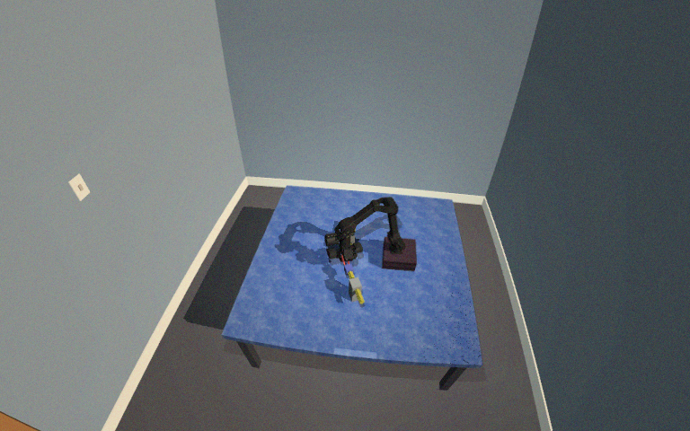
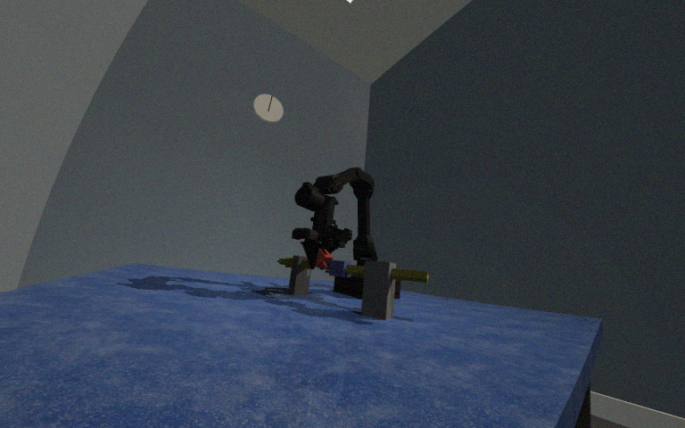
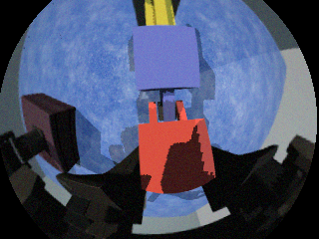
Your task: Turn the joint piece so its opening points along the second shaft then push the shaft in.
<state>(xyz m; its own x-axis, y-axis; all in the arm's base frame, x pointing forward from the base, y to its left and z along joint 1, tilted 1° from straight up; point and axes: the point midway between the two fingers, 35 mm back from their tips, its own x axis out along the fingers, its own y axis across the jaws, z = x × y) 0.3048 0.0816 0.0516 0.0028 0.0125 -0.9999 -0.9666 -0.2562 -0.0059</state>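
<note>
The red joint piece lies 1 cm to the left of my gripper tip and 3 cm above it.
</note>
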